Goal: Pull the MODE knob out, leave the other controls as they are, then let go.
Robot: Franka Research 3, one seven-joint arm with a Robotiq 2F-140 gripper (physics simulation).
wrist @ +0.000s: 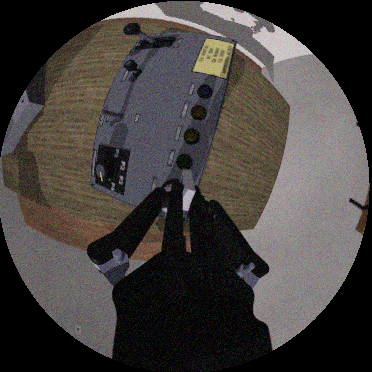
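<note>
The grey control panel (155, 95) lies on the wooden table (250, 135). Its small labels are too blurred to read, so I cannot tell which control is the MODE knob. A small black knob (130, 65) stands near the panel's left edge, towards the top. A round dial (100, 171) with a yellow mark sits on a black P-numbered plate at the lower left. My gripper (183, 177) is shut and empty, with its fingertips over the panel's lower right end, just below a dark green round control (184, 161). The fingers hide part of that end.
A black ball-ended lever (132, 28) stands at the panel's top left. A blue round control (204, 91) and two amber ones (198, 111) (191, 135) line the right side below a yellow note (212, 57). A thin handle (114, 116) stands at the left.
</note>
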